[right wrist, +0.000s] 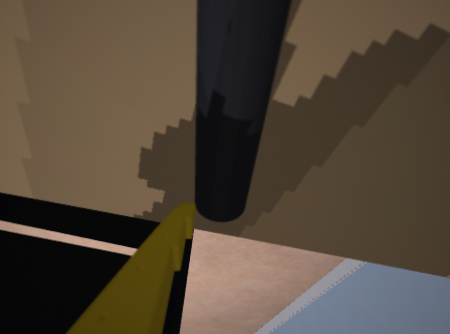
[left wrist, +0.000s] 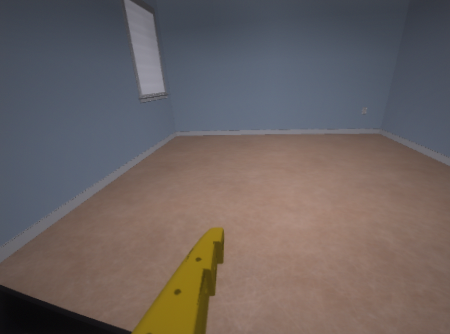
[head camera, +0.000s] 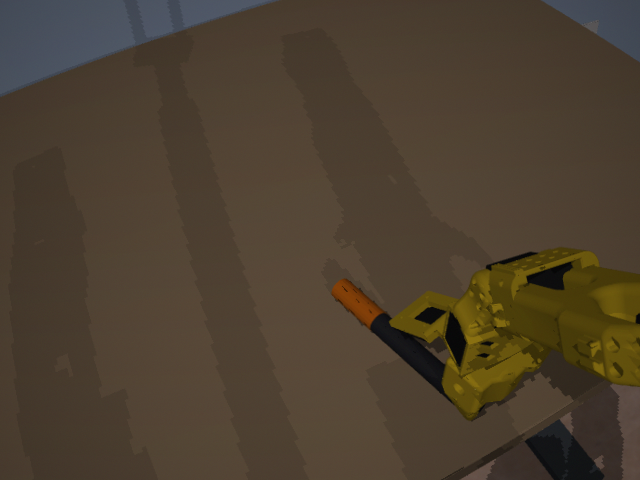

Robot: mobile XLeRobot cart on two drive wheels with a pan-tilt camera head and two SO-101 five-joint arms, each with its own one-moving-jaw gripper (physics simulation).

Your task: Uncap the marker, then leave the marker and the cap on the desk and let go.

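Places are measured from the left arm's base along level axes (x right, y ahead, z up), in metres.
Where they show: left hand at its tool point: (left wrist: 223,240); right hand at its tool point: (right wrist: 194,216) (head camera: 471,412).
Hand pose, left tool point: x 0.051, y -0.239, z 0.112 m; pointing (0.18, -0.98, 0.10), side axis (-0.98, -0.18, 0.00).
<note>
Each offset is from my left tool point to the top centre of the thing. Level surfaces: height alone.
The marker's black body {dy +0.531, dx +0.254, dz -0.147 m} (head camera: 408,346) (right wrist: 230,100) lies slanted on the desk {dz -0.167 m} (head camera: 289,180) (right wrist: 100,100). The orange cap {dy +0.587, dx +0.236, dz -0.148 m} (head camera: 356,302) is on its upper-left end, joined to the body in the head view; it does not show in the right wrist view. My right gripper (head camera: 431,369) (right wrist: 192,210) is open and empty at the body's lower-right end, and its jaw hides that end in the head view. In the right wrist view one notched jaw shows beside the rounded black end. My left gripper (left wrist: 218,234) is open and empty, facing the room, away from the desk.
The desk's near edge (head camera: 522,436) runs close below the right gripper, with a dark leg (head camera: 563,452) beyond it. Long shadows cross the desk. The left wrist view shows the floor {dz -0.887 m} (left wrist: 280,200), blue walls (left wrist: 280,65) and a window (left wrist: 146,50).
</note>
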